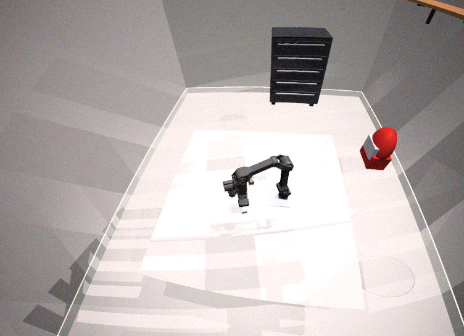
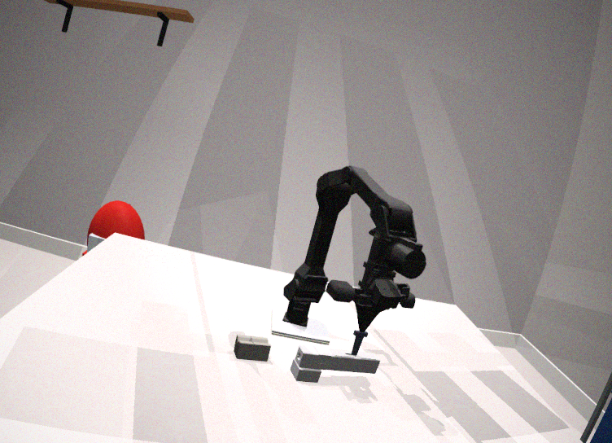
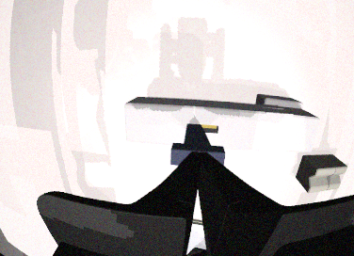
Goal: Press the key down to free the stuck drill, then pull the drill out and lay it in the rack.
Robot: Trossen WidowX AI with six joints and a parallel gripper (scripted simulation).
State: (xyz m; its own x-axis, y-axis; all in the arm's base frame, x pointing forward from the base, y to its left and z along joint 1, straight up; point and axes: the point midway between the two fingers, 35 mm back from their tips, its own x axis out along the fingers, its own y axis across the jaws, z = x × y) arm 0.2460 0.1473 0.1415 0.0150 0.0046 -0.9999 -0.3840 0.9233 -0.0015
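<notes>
My gripper tip is now 3 cm above the blue key. Also, from my gripper tip: grey housing block: 1 cm ahead, 4 cm to the right, 8 cm below; then drill: 2 cm ahead, 5 cm to the right, 7 cm below; then grey rack: 1 cm ahead, 22 cm to the right, 10 cm below.
</notes>
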